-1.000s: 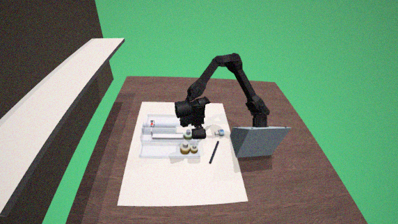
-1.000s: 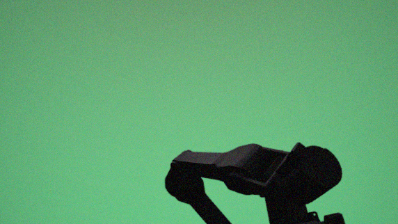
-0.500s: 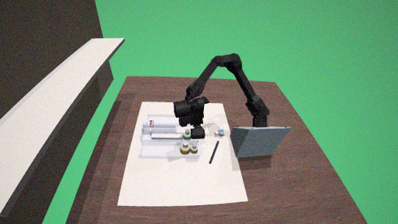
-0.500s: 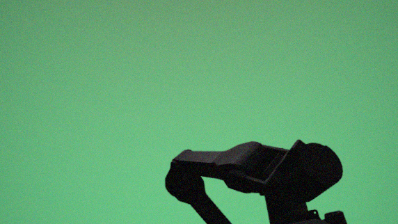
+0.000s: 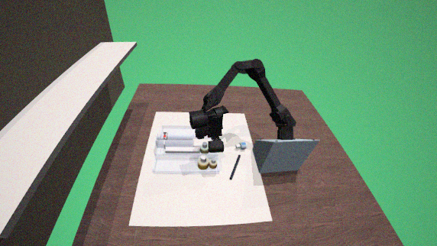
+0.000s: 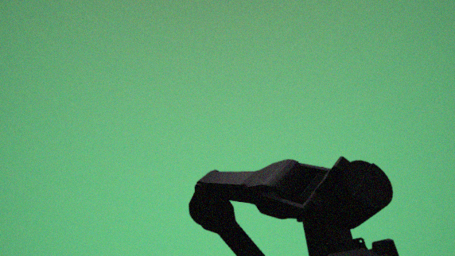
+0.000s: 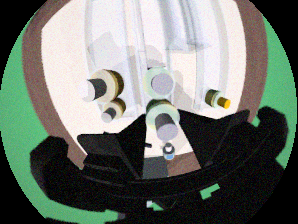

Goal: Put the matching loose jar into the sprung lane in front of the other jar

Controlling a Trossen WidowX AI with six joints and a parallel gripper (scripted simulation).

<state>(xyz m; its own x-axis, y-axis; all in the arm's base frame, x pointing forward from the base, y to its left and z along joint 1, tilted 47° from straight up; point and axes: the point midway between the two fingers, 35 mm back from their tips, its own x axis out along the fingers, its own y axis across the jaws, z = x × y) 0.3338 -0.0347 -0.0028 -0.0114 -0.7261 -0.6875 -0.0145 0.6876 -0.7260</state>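
Right now my gripper tip is 100 mm past the black stick, 90 mm to the right of it and 50 mm above it. Round my gripper tip: lane rack (160 mm ahead, 30 mm to the right, 30 mm below); then red mark (230 mm ahead, 40 mm to the right, 20 mm above).
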